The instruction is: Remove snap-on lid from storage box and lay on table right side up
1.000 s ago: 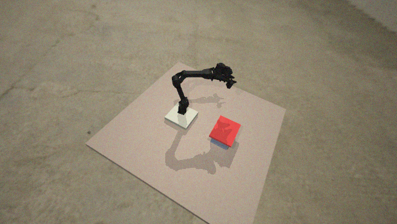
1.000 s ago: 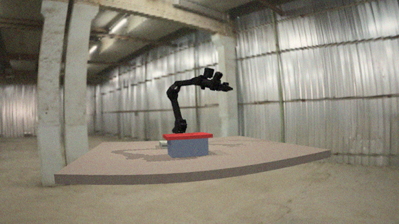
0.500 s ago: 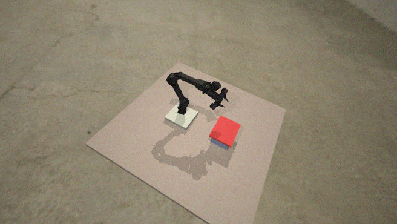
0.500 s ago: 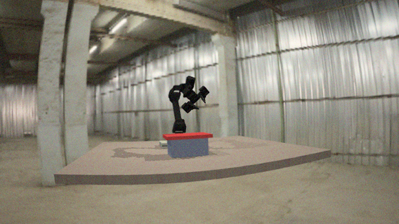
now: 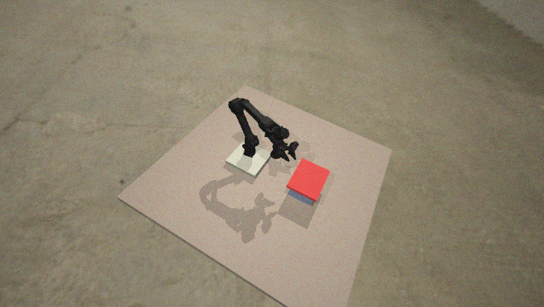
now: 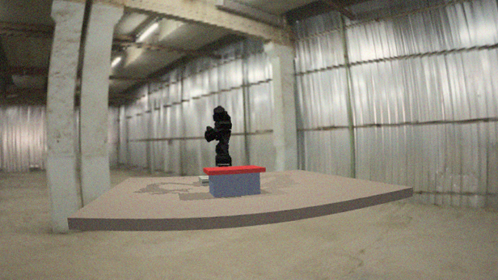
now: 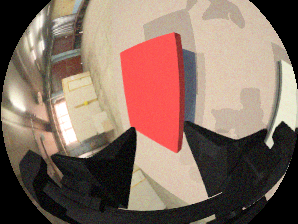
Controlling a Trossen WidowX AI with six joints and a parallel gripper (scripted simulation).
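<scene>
Right now my gripper tip is 130 mm short of the red lid, 10 mm to the left of it and 90 mm above it. From my gripper tip the other things lie so: blue storage box: 130 mm ahead, 10 mm to the right, 140 mm below.
</scene>
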